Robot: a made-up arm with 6 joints.
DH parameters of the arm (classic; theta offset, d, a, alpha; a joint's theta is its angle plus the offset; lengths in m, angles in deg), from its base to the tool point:
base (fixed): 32.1 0 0.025 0
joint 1: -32.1 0.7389 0.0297 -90
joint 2: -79.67 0 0.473 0
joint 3: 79.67 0.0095 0.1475 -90
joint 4: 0 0.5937 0.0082 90
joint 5: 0 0.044 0.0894 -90
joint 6: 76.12 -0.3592 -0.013 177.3
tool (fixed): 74.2 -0.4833 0 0
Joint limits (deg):
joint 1: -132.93..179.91
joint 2: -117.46..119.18
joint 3: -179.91..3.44
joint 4: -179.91..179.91
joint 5: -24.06..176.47
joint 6: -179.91..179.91
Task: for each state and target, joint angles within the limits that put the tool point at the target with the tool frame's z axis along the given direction. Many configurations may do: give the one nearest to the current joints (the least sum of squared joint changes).
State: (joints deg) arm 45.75 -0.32 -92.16 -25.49 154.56 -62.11
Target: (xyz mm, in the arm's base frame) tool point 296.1 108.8 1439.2 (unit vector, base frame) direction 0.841 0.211 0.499
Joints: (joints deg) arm 11.42 -29.55 -83.49 1.88 172.23 -55.80
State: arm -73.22 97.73 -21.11 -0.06 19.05 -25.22
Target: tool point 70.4 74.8 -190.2 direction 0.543 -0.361 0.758
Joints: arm -31.87 119.04 -69.88 -17.61 -10.69 -19.09
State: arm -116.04 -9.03 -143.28 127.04 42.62 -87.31
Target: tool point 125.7 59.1 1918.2 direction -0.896 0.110 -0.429
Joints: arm -115.04 -30.22 -130.03 118.25 72.26 -82.66
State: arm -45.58 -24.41 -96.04 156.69 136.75 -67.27
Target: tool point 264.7 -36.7 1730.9 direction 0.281 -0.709 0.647
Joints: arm -37.18 -8.40 -131.04 107.45 156.18 -70.67
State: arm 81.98 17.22 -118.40 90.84 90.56 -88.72
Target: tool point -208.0 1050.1 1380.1 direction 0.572 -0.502 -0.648
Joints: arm 102.13 35.03 -135.82 142.70 44.62 -95.35
